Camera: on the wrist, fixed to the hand. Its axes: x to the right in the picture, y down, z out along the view.
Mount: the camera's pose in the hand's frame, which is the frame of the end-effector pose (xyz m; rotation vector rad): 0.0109 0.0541 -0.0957 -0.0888 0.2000 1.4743
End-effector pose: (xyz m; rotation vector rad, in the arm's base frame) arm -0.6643 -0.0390 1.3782 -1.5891 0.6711 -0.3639
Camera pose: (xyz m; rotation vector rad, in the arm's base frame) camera -0.7239 -0.1224 1.3370 -0.7803 1.7909 0.6190
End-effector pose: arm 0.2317 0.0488 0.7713 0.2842 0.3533 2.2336
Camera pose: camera 0.1558 0.0093 0.7015 -0.2120 -0.0786 -2.5258
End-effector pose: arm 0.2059 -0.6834 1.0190 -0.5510 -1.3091 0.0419
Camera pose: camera 0.3119 -0.6671 0.9925 -1.4470 -0.4745 1.1071
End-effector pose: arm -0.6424 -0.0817 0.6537 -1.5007 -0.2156 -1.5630
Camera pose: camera -0.6693 -0.1818 0.6156 -1.0236 0.9024 -0.4710
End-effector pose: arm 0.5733 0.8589 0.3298 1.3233 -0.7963 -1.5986
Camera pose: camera 0.6784 0.8329 0.3519 0.4650 -1.1278 -0.3009
